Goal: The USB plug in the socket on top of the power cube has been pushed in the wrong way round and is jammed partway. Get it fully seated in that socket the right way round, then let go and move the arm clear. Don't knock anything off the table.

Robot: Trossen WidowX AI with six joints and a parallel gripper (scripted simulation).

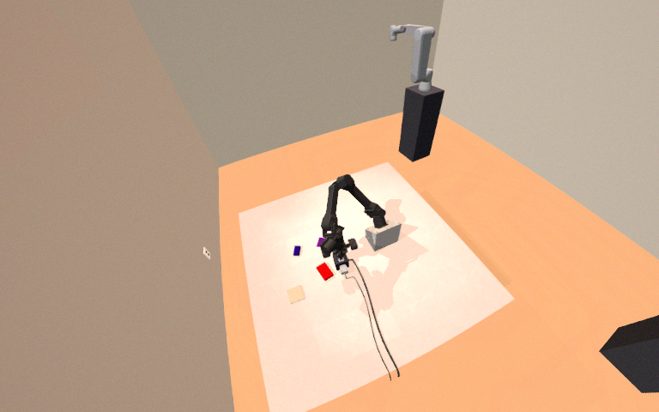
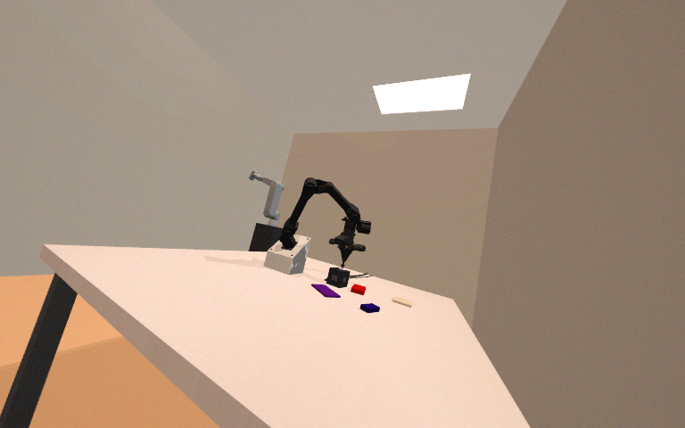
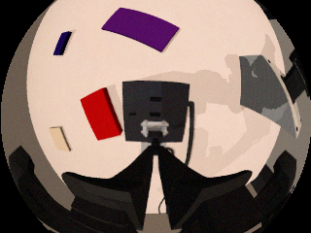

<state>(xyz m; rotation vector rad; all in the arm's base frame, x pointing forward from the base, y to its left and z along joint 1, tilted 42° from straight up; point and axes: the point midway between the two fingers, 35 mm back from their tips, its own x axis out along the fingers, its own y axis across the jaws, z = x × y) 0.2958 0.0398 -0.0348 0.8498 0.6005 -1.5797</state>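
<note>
My gripper tip is 2 cm above the USB plug. The rest, counted from my gripper tip: red block 10 cm below, 10 cm ahead, 1 cm to the right; purple tile 18 cm to the right, 11 cm below; dark blue block 23 cm to the right, 20 cm ahead, 11 cm below.
</note>
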